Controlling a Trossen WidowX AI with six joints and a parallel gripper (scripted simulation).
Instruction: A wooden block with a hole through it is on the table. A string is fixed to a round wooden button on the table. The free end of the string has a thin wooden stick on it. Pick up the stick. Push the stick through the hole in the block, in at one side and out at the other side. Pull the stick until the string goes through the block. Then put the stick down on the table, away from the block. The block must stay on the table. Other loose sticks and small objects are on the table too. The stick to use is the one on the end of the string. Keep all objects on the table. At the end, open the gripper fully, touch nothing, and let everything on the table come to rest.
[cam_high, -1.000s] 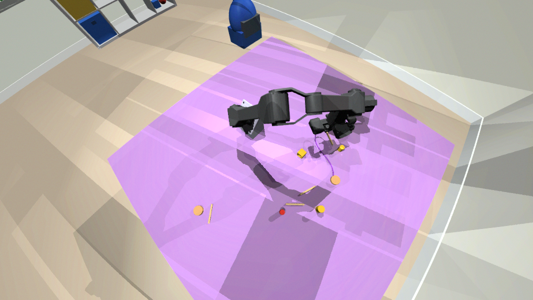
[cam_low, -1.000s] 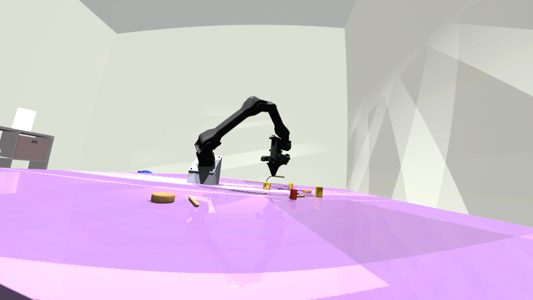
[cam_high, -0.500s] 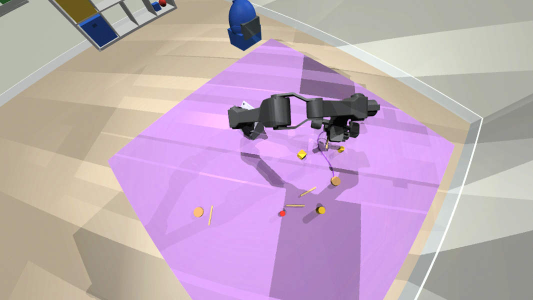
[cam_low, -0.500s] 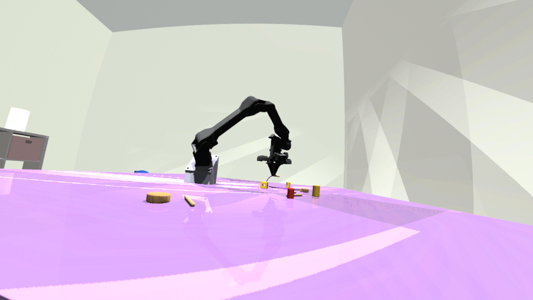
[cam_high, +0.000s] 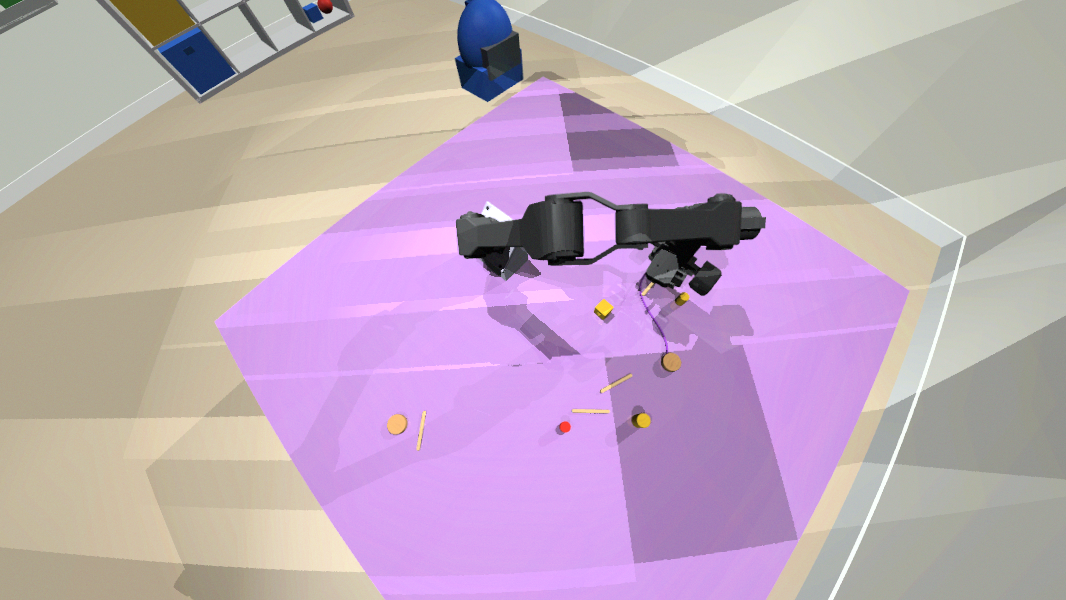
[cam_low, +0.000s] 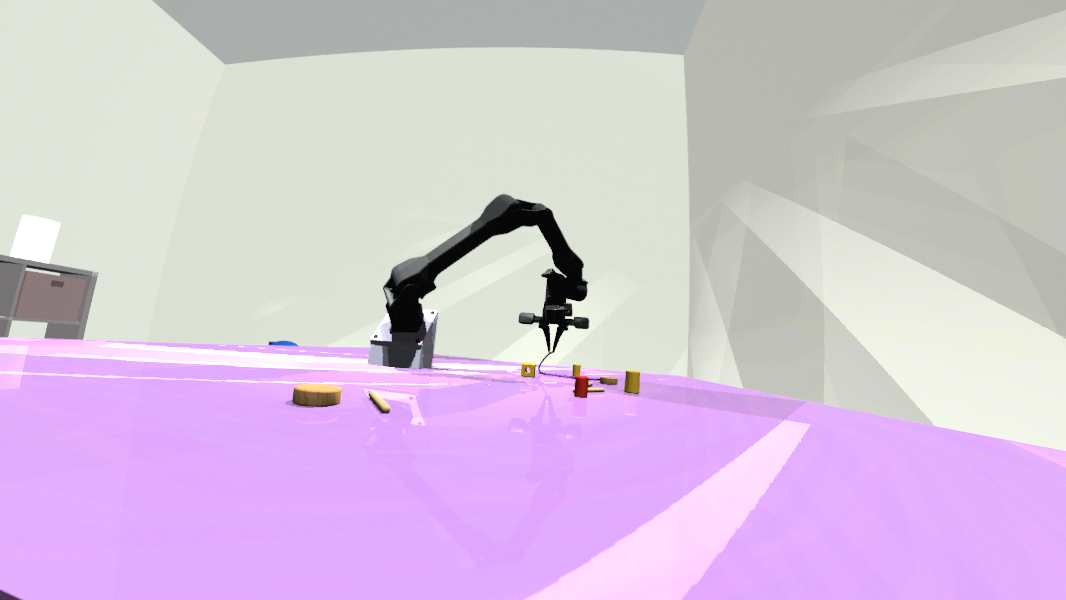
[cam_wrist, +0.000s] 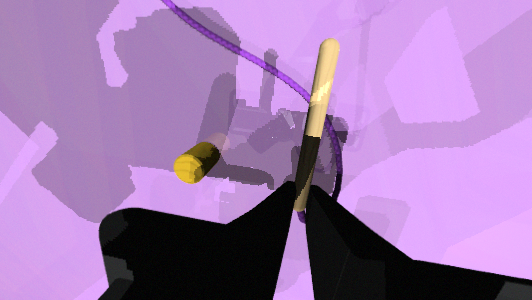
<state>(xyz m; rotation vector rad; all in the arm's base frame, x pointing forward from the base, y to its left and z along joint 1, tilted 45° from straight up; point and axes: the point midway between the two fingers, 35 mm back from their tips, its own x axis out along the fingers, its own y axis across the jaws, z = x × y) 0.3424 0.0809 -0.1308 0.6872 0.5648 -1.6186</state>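
My gripper tip is now 6 cm past the yellow wooden block, 13 cm to the left of it and 4 cm above it. From my gripper tip the other things lie so: thin stick (1 cm to the right); then red piece (1 cm ahead, 38 cm to the right, 4 cm below).
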